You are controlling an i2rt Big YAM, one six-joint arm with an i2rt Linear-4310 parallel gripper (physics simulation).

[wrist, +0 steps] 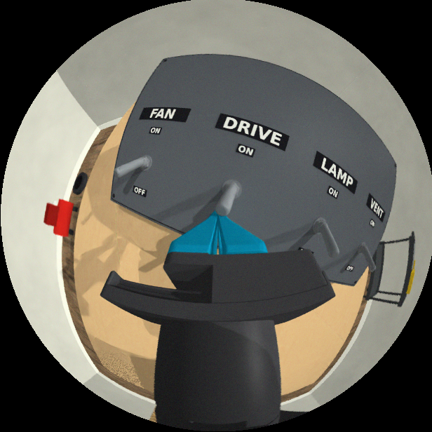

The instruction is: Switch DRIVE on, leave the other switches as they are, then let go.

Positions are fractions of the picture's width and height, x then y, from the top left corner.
Labels:
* gripper: 0.50,0.50
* switch panel: 0.69,0.36

